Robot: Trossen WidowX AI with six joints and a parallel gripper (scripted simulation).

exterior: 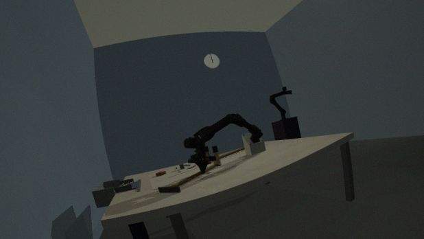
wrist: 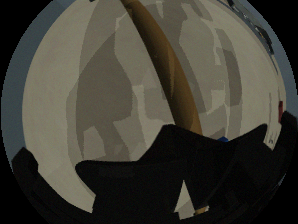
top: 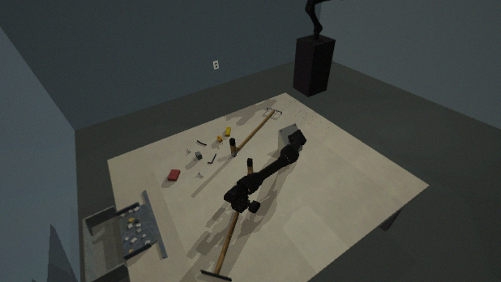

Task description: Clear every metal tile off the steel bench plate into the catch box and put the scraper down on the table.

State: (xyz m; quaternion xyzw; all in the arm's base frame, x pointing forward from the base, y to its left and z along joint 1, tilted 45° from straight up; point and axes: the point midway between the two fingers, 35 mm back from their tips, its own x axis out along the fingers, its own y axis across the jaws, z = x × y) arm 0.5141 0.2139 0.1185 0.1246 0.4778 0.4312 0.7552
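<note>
Now: the long scraper 5 cm above my gripper tip and 3 cm ahead of it. Round my gripper tip: black hex key (45 cm to the right, 2 cm behind, 1 cm below); then blue piece (5 cm to the right, 2 cm behind, 1 cm below); then red block (45 cm to the right, 23 cm ahead).
</note>
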